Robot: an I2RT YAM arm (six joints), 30 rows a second.
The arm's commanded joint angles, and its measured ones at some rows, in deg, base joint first. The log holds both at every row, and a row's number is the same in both.
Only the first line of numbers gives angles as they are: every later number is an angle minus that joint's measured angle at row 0.
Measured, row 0: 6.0, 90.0, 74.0, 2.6, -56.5, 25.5
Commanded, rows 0 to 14: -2.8, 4.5, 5.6, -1.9, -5.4, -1.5; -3.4, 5.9, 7.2, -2.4, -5.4, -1.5; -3.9, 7.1, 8.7, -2.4, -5.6, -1.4; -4.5, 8.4, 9.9, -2.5, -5.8, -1.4; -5.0, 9.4, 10.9, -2.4, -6.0, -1.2; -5.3, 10.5, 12.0, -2.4, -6.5, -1.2; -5.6, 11.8, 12.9, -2.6, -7.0, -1.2; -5.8, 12.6, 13.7, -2.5, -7.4, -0.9; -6.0, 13.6, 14.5, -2.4, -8.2, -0.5; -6.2, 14.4, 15.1, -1.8, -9.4, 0.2; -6.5, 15.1, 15.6, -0.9, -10.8, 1.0; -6.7, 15.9, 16.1, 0.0, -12.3, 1.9; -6.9, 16.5, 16.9, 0.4, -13.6, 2.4; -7.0, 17.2, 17.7, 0.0, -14.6, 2.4; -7.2, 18.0, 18.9, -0.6, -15.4, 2.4
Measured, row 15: -6.7, 16.5, 15.9, -2.7, -10.3, 1.3
